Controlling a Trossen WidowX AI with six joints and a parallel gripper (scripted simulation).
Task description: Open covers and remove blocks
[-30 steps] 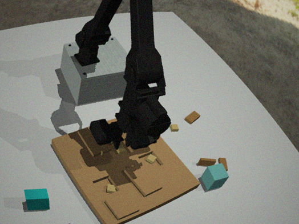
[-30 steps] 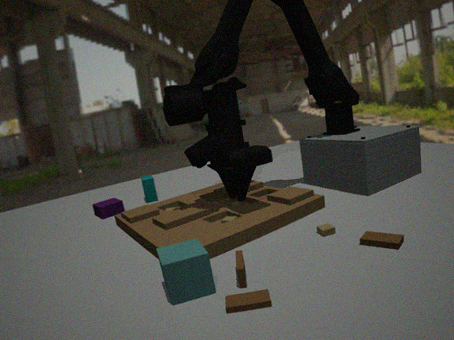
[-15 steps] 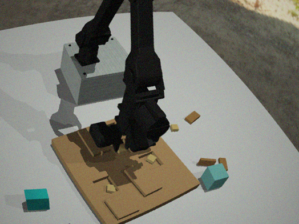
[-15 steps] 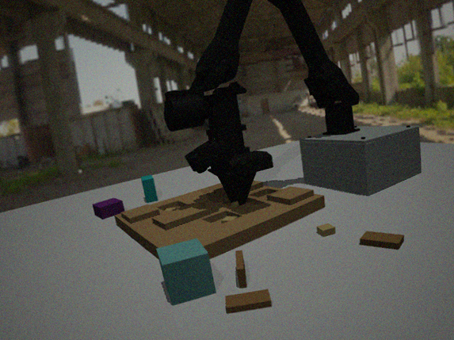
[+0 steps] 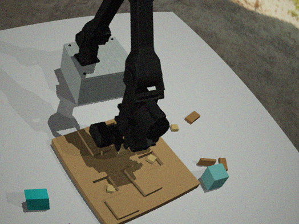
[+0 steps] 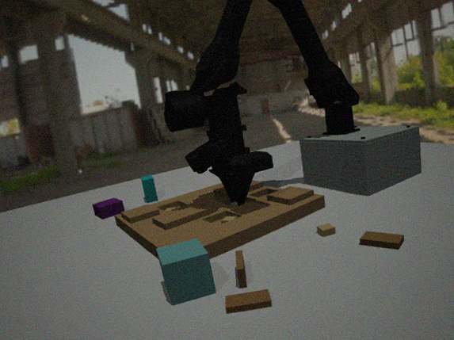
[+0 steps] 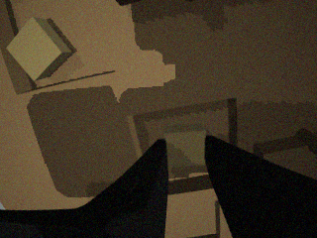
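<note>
The tan puzzle board is 5 cm ahead of my gripper tip and 1 cm to the right of it. Also, from my gripper tip: teal block 30 cm to the right, 7 cm ahead, 1 cm above; then brown slab 29 cm to the left, 2 cm behind, 1 cm below; then teal cube 20 cm ahead, 18 cm to the left, 1 cm above.
</note>
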